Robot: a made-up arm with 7 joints. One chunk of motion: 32 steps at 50 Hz.
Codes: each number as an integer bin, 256 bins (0 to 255) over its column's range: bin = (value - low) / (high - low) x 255, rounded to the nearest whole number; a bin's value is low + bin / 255 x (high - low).
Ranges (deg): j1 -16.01..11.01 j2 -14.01..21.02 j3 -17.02..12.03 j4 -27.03..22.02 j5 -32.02..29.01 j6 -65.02..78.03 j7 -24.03..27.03
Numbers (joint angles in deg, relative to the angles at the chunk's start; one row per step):
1: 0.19 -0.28 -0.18 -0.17 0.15 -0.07 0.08
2: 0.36 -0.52 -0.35 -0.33 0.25 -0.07 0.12
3: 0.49 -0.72 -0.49 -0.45 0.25 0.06 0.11
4: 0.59 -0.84 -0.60 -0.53 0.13 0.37 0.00
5: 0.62 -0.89 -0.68 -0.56 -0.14 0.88 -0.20
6: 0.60 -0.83 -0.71 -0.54 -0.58 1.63 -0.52
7: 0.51 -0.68 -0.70 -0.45 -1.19 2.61 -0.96
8: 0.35 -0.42 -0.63 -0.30 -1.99 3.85 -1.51
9: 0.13 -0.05 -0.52 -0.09 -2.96 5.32 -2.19
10: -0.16 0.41 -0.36 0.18 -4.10 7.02 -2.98
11: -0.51 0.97 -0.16 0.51 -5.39 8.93 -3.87
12: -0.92 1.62 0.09 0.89 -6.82 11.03 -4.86
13: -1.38 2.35 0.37 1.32 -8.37 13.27 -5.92
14: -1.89 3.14 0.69 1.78 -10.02 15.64 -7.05
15: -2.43 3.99 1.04 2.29 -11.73 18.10 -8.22
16: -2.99 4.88 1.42 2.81 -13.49 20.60 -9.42
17: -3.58 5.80 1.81 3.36 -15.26 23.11 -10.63
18: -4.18 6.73 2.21 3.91 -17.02 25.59 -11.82
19: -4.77 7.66 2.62 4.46 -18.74 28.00 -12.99
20: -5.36 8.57 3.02 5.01 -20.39 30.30 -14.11
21: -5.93 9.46 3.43 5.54 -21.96 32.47 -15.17
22: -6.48 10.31 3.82 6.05 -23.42 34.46 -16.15
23: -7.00 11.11 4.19 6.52 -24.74 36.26 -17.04
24: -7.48 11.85 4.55 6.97 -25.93 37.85 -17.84
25: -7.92 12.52 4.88 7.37 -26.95 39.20 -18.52
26: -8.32 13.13 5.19 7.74 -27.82 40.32 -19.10
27: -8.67 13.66 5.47 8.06 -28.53 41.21 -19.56
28: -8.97 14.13 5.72 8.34 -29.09 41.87 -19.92
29: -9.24 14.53 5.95 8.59 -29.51 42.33 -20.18
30: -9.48 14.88 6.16 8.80 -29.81 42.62 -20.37
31: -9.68 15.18 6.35 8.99 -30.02 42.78 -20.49
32: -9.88 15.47 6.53 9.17 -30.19 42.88 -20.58
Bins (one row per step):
1: 153 100 148 140 134 116 120
2: 154 98 146 139 135 116 121
3: 156 97 145 138 135 116 121
4: 157 96 144 138 134 117 120
5: 157 96 143 138 133 117 119
6: 157 96 143 138 131 119 117
7: 156 97 143 138 129 121 115
8: 154 99 144 139 125 123 112
9: 152 102 145 140 121 125 109
10: 150 105 146 141 117 128 105
11: 146 109 148 143 111 132 101
12: 142 114 150 145 105 136 96
13: 138 119 153 147 99 140 90
14: 133 125 155 150 92 144 85
15: 128 131 159 152 85 148 79
16: 123 138 162 155 77 153 73
17: 117 144 165 158 70 157 67
18: 112 151 169 161 63 162 61
19: 106 158 172 164 55 166 55
20: 101 164 176 167 49 170 50
21: 95 171 180 169 42 174 44
22: 90 177 183 172 36 177 39
23: 85 183 186 174 30 181 35
24: 81 188 189 177 25 183 31
25: 76 193 192 179 21 186 28
26: 73 198 195 181 18 188 25
27: 69 201 197 182 15 189 22
28: 66 205 200 184 12 191 21
29: 64 208 202 185 10 191 19
30: 62 210 203 186 9 192 18
31: 60 212 205 187 8 192 18
32: 58 215 207 188 8 192 17

